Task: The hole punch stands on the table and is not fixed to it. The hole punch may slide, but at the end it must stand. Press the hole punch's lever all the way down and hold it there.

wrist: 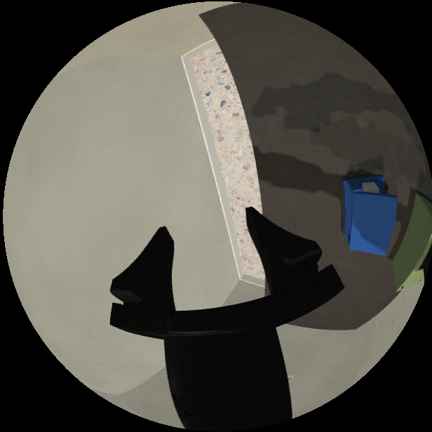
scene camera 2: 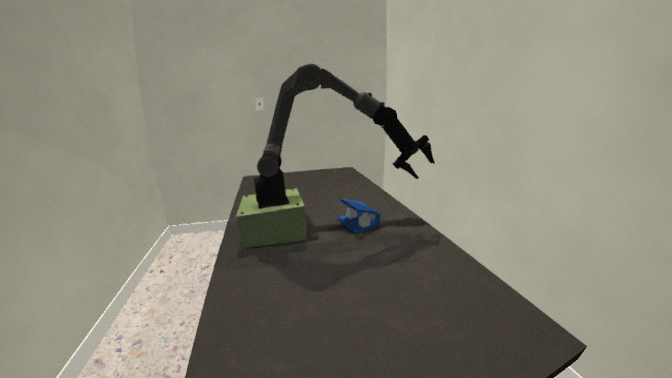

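My gripper: visible in scene camera 2 and in the wrist view; on it, point(wrist: 289, 261) and point(scene camera 2: 408, 164) are the same spot. Blue hole punch: visible in scene camera 2 and in the wrist view as well; on it, point(wrist: 375, 183) and point(scene camera 2: 360, 227) are the same spot.
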